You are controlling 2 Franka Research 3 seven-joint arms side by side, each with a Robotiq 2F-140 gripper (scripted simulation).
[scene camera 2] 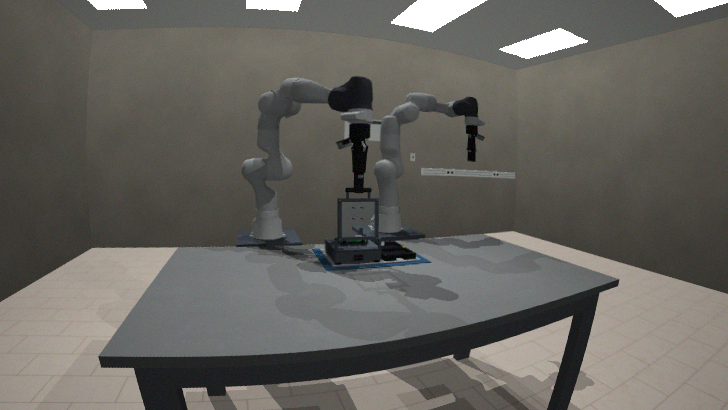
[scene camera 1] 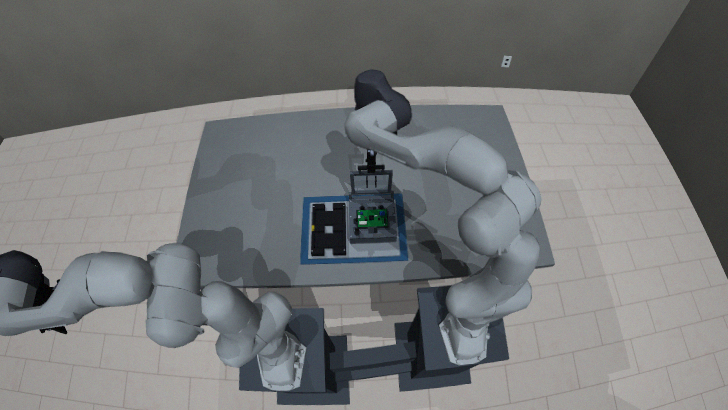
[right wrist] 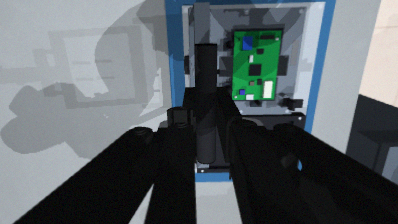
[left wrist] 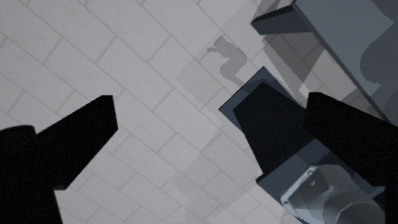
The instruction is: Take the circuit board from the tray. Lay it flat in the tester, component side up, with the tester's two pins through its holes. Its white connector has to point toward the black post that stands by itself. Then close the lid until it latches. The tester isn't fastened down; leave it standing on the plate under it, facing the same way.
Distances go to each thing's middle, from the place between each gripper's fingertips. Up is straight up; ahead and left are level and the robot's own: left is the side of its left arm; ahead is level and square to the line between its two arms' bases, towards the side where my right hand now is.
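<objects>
Right hand (scene camera 2: 358,192) 110 mm above clear lid (scene camera 1: 362,182), 10 mm short of it. From my right hand: green circuit board (right wrist: 255,61), 220 mm below, 90 mm behind, 10 mm to the left; black tray (scene camera 1: 320,218), 280 mm below, 80 mm behind, 180 mm to the left.
Left hand 390 mm above black tray, 410 mm short of it, 780 mm to the left of it. From my left hand: clear lid, 230 mm below, 490 mm ahead, 960 mm to the right; green circuit board, 340 mm below, 400 mm ahead, 940 mm to the right.
</objects>
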